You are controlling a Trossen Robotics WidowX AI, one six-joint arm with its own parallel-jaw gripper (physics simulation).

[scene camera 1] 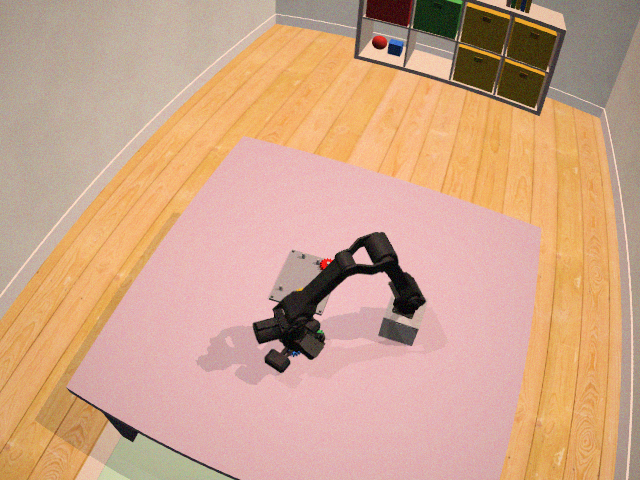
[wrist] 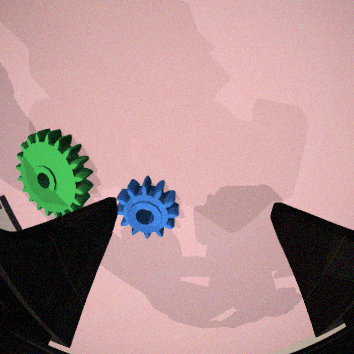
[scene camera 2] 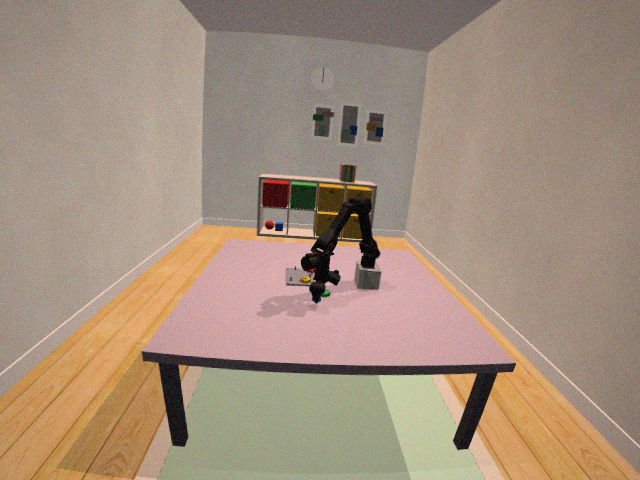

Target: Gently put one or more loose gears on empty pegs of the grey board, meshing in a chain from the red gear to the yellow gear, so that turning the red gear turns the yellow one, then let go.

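Pixels of known places: gripper, between the fingertips: [scene camera 1: 291,356] [wrist: 198,208] [scene camera 2: 318,298]; arm's base, origin of its link: [scene camera 1: 405,306] [scene camera 2: 367,265].
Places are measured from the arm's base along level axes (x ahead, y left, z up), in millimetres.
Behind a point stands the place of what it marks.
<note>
The grey board [scene camera 1: 289,273] {x 384, y -40, z -98 mm} [scene camera 2: 296,274] {x 359, y -53, z -98 mm} lies on the table, with bare pegs. The red gear [scene camera 1: 325,264] {x 291, y -110, z -81 mm} [scene camera 2: 310,270] {x 286, y -96, z -87 mm} sits at its far right, partly behind the arm. The yellow gear [scene camera 1: 299,289] {x 325, y 14, z -83 mm} [scene camera 2: 305,279] {x 309, y 38, z -83 mm} is on the board, mostly hidden by the arm in the first scene view. A loose green gear [scene camera 1: 320,333] [scene camera 2: 325,293] {x 212, y 165, z -91 mm} [wrist: 55,172] {x 217, y 157, z -91 mm} and a smaller loose blue gear [scene camera 1: 295,353] {x 244, y 223, z -94 mm} [wrist: 147,207] {x 247, y 214, z -89 mm} lie on the table. My gripper [scene camera 1: 294,353] {x 247, y 244, z -79 mm} [wrist: 198,208] {x 247, y 244, z -79 mm} is open and empty. In the wrist view, the blue gear appears between the fingertips, close to the left one; the green gear is outside that finger.
The arm's grey base block [scene camera 1: 398,329] {x -5, y 57, z -39 mm} [scene camera 2: 367,277] {x 5, y 57, z -41 mm} stands on the pink table [scene camera 1: 413,403] {x -132, y 241, z -106 mm} [scene camera 2: 392,330] {x -48, y 431, z -106 mm}, right of the gears. In the wrist view, a corner of the board shows at the left edge, beside the left finger. A shelf unit stands on the floor beyond the table.
</note>
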